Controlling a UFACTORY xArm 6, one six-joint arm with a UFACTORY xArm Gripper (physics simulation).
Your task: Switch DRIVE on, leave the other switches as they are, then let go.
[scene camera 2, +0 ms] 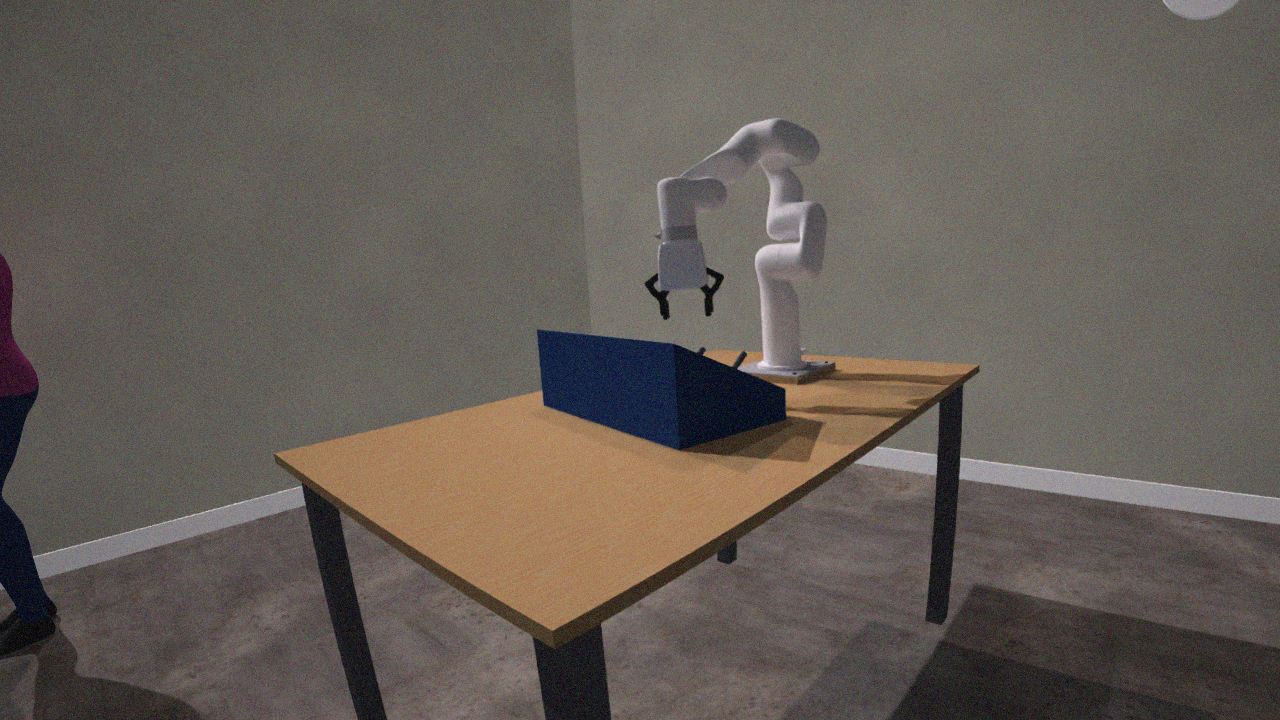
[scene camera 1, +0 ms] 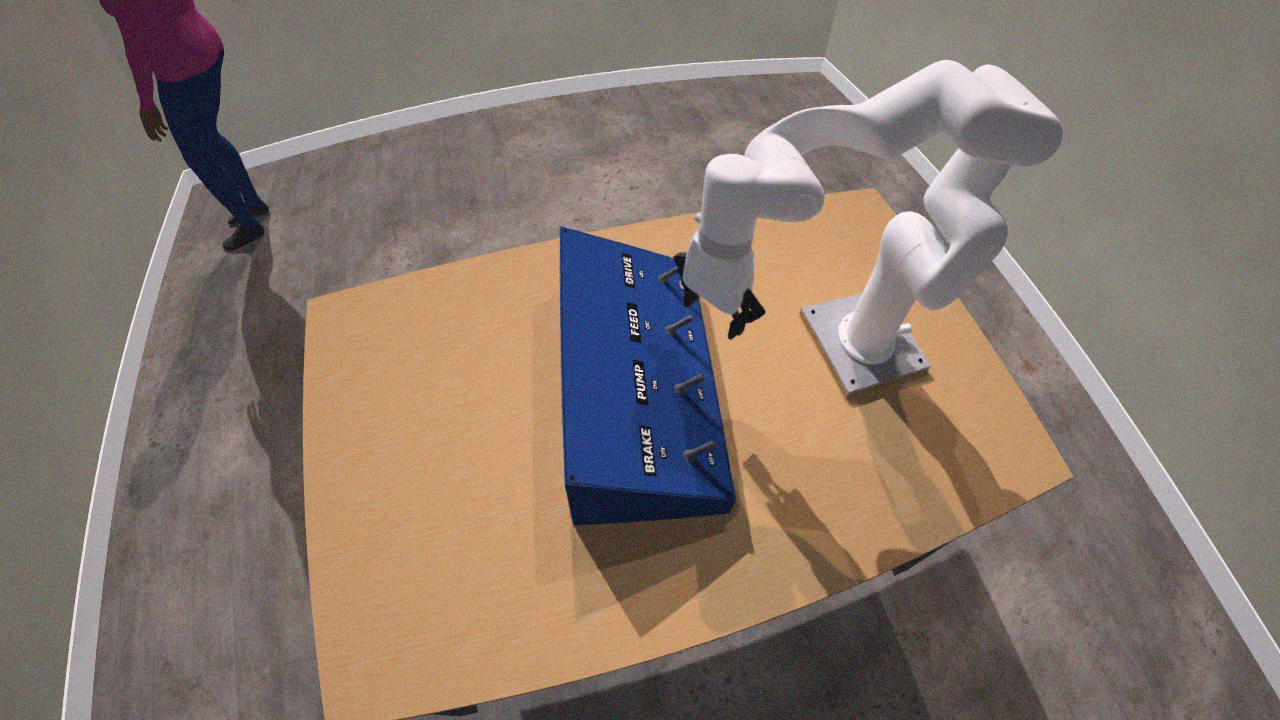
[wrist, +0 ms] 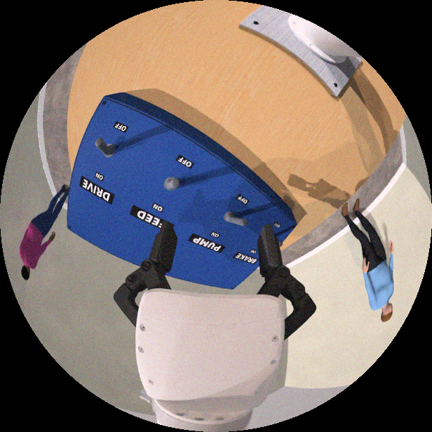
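Pixels of known places: gripper, between the fingertips: point(scene camera 2: 687, 317) point(scene camera 1: 712, 318); arm's base, origin of its link: point(scene camera 2: 782, 366) point(scene camera 1: 866, 339).
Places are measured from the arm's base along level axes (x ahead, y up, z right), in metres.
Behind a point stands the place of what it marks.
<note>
The blue switch box point(scene camera 1: 599, 358) {z -0.012, x 0.544, y 0.128 m} point(scene camera 2: 608, 385) {z -0.016, x 0.604, y 0.062 m} point(wrist: 100, 220) has a sloped face with four labelled levers. The DRIVE lever point(scene camera 1: 668, 276) {z 0.168, x 0.376, y 0.084 m} point(wrist: 106, 147) leans to its OFF mark; the gripper partly covers that mark in scene camera 1. The FEED lever point(scene camera 1: 680, 325) {z 0.049, x 0.390, y 0.091 m} point(wrist: 171, 183), the PUMP lever point(scene camera 1: 689, 386) {z -0.070, x 0.410, y 0.087 m} point(wrist: 235, 218) and the BRAKE lever point(scene camera 1: 700, 452) {z -0.188, x 0.429, y 0.090 m} also lean to OFF. BRAKE's lever is hidden behind a finger in the wrist view. My gripper point(scene camera 1: 712, 316) {z 0.000, x 0.358, y 0.163 m} point(scene camera 2: 687, 314) {z 0.000, x 0.358, y 0.163 m} point(wrist: 216, 231) is open and empty, pointing down above the box, apart from all levers.
The box stands on the wooden table point(scene camera 1: 429, 402) {z 0.066, x 0.852, y -0.022 m} point(scene camera 2: 537, 501) {z -0.217, x 0.916, y -0.021 m} point(wrist: 200, 60). The arm's metal base plate point(scene camera 1: 827, 331) {z 0.036, x 0.076, y 0.000 m} point(wrist: 300, 45) is on the levers' side of it. A person in magenta point(scene camera 1: 179, 44) point(wrist: 36, 242) stands beyond the table. A person in light blue point(wrist: 380, 290) shows in the wrist view.
</note>
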